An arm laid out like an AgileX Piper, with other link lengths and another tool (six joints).
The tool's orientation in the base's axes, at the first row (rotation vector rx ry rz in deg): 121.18 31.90 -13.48
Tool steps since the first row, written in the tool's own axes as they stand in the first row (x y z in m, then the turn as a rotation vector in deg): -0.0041 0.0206 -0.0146 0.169 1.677 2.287; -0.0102 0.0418 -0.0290 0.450 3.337 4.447; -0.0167 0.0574 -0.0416 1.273 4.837 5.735; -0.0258 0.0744 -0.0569 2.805 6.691 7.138; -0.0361 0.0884 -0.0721 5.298 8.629 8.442; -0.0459 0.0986 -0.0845 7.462 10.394 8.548; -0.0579 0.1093 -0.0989 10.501 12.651 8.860; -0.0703 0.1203 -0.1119 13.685 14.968 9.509
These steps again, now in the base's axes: 0.0055 0.0007 0.0250 1.037 -2.642 -0.134; 0.0096 0.0004 0.0510 2.158 -5.137 -0.249; 0.0107 0.0012 0.0720 3.646 -6.677 -0.185; 0.0101 0.0028 0.0966 5.929 -8.271 -0.186; 0.0071 0.0053 0.1193 9.093 -9.535 -0.424; 0.0027 0.0076 0.1375 11.837 -9.832 0.016; -0.0033 0.0106 0.1580 15.592 -10.274 0.378; -0.0096 0.0122 0.1780 19.517 -10.978 0.538
